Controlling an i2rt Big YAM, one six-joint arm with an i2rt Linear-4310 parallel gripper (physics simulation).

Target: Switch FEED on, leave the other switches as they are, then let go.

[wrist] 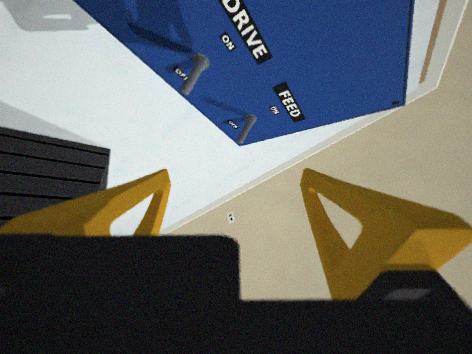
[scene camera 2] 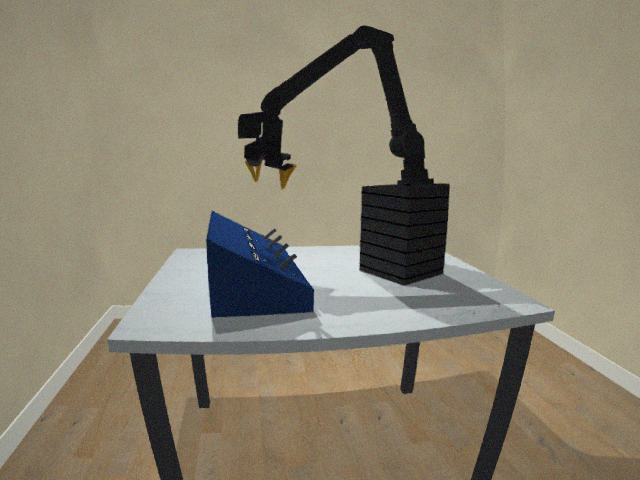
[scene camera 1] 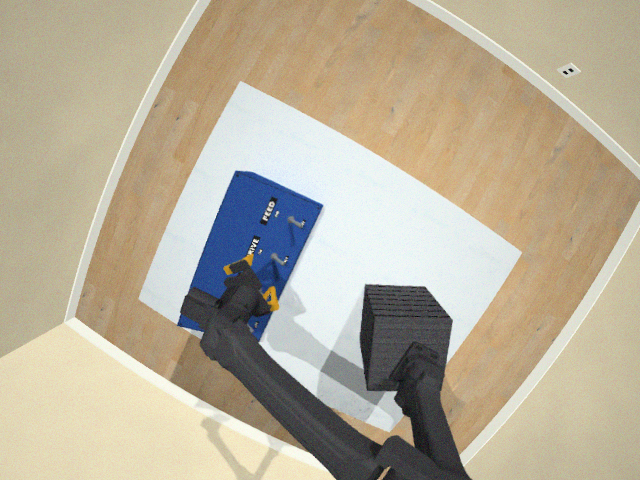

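Pixels of known places: gripper, between the fingertips: [wrist: 235, 176] [scene camera 2: 269, 185] [scene camera 1: 261, 271]; arm's base, origin of its link: [scene camera 2: 415, 184] [scene camera 1: 414, 365].
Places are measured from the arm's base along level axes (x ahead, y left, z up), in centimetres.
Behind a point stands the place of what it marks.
Observation:
The blue sloped switch box [scene camera 1: 219, 232] @[z -11.7, x 61.8, y -2.2 cm] [scene camera 2: 258, 294] @[z -24.0, x 49.9, y 29.6 cm] [wrist: 345, 55] @[z -13.0, x 59.8, y -8.6 cm] stands on the table. The FEED lever [scene camera 1: 296, 222] @[z -17.4, x 44.9, y -14.2 cm] [scene camera 2: 287, 261] @[z -18.1, x 42.4, y 22.5 cm] [wrist: 247, 129] @[z -17.8, x 45.5, y -13.7 cm] is at the box's end and leans to the lower, OFF side. The DRIVE lever [scene camera 1: 279, 258] @[z -17.6, x 43.9, y -2.5 cm] [scene camera 2: 280, 251] @[z -18.4, x 43.3, y 10.6 cm] [wrist: 194, 75] @[z -17.8, x 44.5, y -1.8 cm] beside it leans the same way. Two further levers lean alike in scene camera 2; in scene camera 1 the arm largely hides them. My gripper [scene camera 1: 258, 280] @[z -1.0, x 45.8, y -2.6 cm] [scene camera 2: 269, 183] @[z -1.0, x 45.8, y -2.6 cm] [wrist: 235, 176] @[z -1.0, x 45.8, y -2.6 cm] is open and empty. It hangs well above the box, apart from all levers; from above it appears beside DRIVE, away from FEED.
The ribbed black pedestal [scene camera 1: 408, 330] @[z -1.2, x 6.9, y -7.4 cm] [scene camera 2: 403, 232] @[z -13.5, x 7.7, y 10.7 cm] [wrist: 50, 170] @[z -21.0, x 12.8, y 0.8 cm] carries the arm and stands on the white table [scene camera 1: 372, 206] @[z -29.4, x 27.3, y -28.6 cm] [scene camera 2: 351, 320] @[z -29.5, x 28.8, y 34.7 cm] [wrist: 145, 120] @[z -29.5, x 27.8, y -6.2 cm], apart from the box. The arm reaches high over the table from pedestal to box. FEED's end of the box lies nearer a table edge.

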